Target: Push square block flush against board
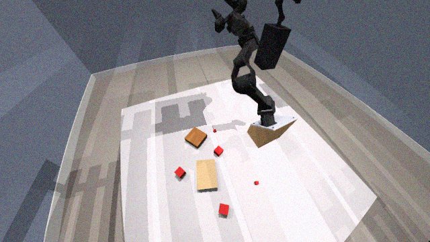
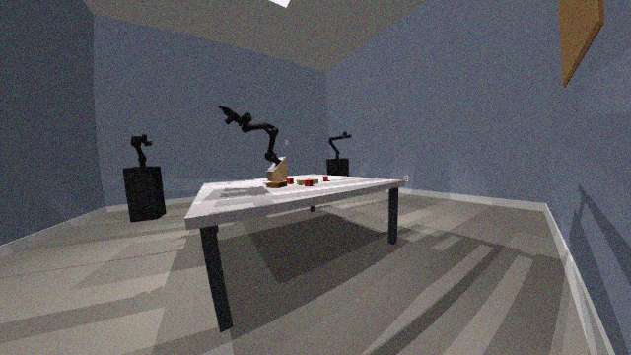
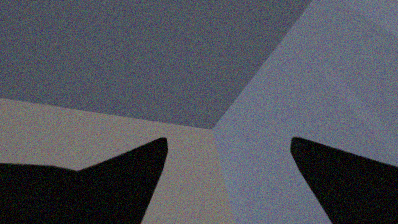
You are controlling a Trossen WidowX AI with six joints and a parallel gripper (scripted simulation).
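Right now my gripper tip is 230 mm short of the square block, 340 mm to the right of it and 580 mm above it. Round my gripper tip: tan board 230 mm ahead, 570 mm to the left, 580 mm below.
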